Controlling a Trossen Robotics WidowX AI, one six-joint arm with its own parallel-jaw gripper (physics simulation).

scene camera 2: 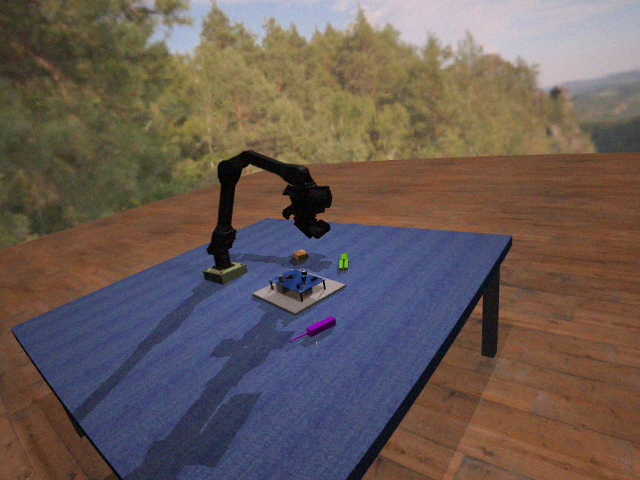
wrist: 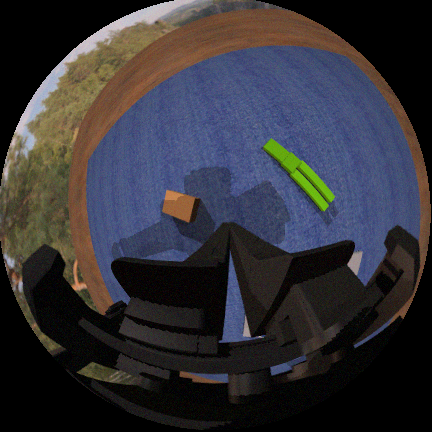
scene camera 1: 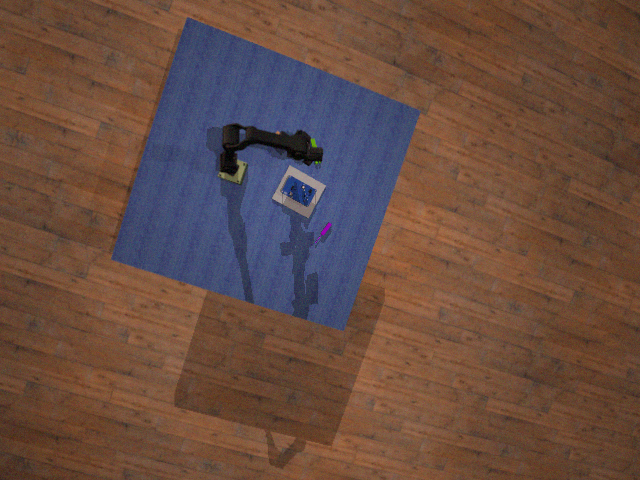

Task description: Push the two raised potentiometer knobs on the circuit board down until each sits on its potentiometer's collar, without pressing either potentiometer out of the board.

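Frame: origin at the arm's base, x ahead, y left, z up, level; centimetres.
Where they show: gripper, between the fingertips: (scene camera 2: 310,237) (wrist: 227,227); arm's base, origin of its link: (scene camera 2: 223,266) (scene camera 1: 230,168).
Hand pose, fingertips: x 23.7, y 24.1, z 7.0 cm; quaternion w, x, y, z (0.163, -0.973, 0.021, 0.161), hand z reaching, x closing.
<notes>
Things, the pixels of their top centre, and the offset from my fingertips. "*": a spot on its surface instead. Level surfaces: height alone.
- blue circuit board, height of its surface: dz -6.4 cm
- plate, a spot on its surface: (wrist: 355,262) * dx +21.4, dy -8.5, dz -9.6 cm
- orange block, centre of its top: (wrist: 176,204) (scene camera 2: 300,252) dx -10.7, dy +2.0, dz -8.4 cm
- green two-pronged object, centre of its top: (wrist: 301,170) (scene camera 2: 343,260) dx +8.8, dy +6.3, dz -9.2 cm
- magenta screwdriver, centre of its top: (scene camera 2: 311,327) (scene camera 1: 323,233) dx +33.9, dy -29.5, dz -8.6 cm
The blue circuit board (scene camera 1: 298,192) (scene camera 2: 292,280) stands on short legs above a light grey plate (scene camera 1: 292,170) (scene camera 2: 294,308). Several small dark parts stand up from the board. They are too small to tell which are the two potentiometer knobs or how high each sits. A light corner of the plate (wrist: 355,262) shows at the right in the wrist view, partly hidden by the gripper. My gripper (scene camera 2: 316,235) (wrist: 227,227) is shut and empty, its fingertips meeting. It hangs high over the table, behind the board in scene camera 2, and touches nothing.
An orange block (scene camera 2: 300,254) (wrist: 178,206) and a green two-pronged object (scene camera 2: 343,262) (wrist: 290,162) lie behind the board in scene camera 2. A magenta screwdriver (scene camera 1: 325,229) (scene camera 2: 321,326) lies in front of it. The arm's base (scene camera 1: 239,178) (scene camera 2: 232,273) stands left of the board.
</notes>
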